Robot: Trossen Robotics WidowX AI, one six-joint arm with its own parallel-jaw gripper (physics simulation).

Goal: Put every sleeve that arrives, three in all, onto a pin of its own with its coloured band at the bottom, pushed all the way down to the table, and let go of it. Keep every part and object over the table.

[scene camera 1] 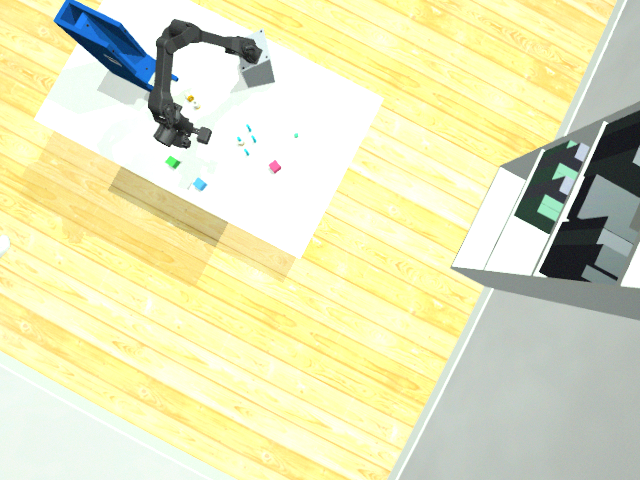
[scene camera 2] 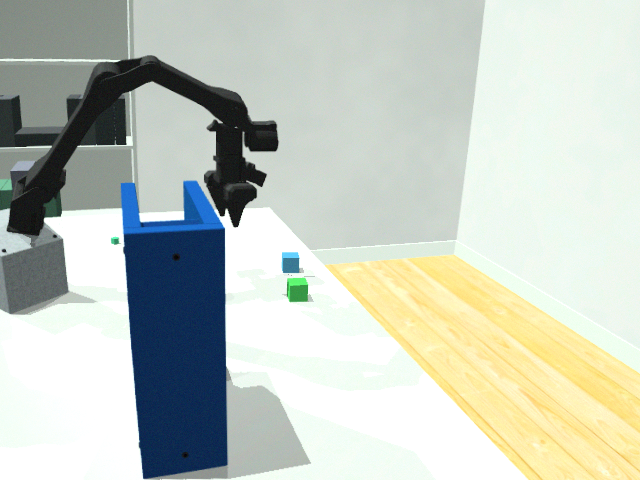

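My gripper [scene camera 1: 180, 136] [scene camera 2: 229, 219] points down, open and empty, high above the table. Several small cyan pins [scene camera 1: 253, 138] stand in a group on the white table [scene camera 1: 330, 124] [scene camera 2: 320, 372]. A small pale tan piece [scene camera 1: 240, 143], perhaps a sleeve, is at the leftmost pin; whether it is on it cannot be told. Two small pieces lie close together between the arm and its base: an orange one [scene camera 1: 190, 97] and a whitish one with an orange-tan part [scene camera 1: 196, 105], seemingly sleeves. Their bands are too small to read. The blue chute hides part of the table in scene camera 2.
A tall blue chute [scene camera 1: 111, 56] [scene camera 2: 178, 346] stands beside the arm. A green cube [scene camera 1: 172, 162] [scene camera 2: 297, 290] and a blue cube [scene camera 1: 200, 184] [scene camera 2: 290, 262] lie near the table edge. A magenta cube [scene camera 1: 275, 166] and a tiny green cube [scene camera 1: 296, 135] [scene camera 2: 114, 240] lie beyond the pins.
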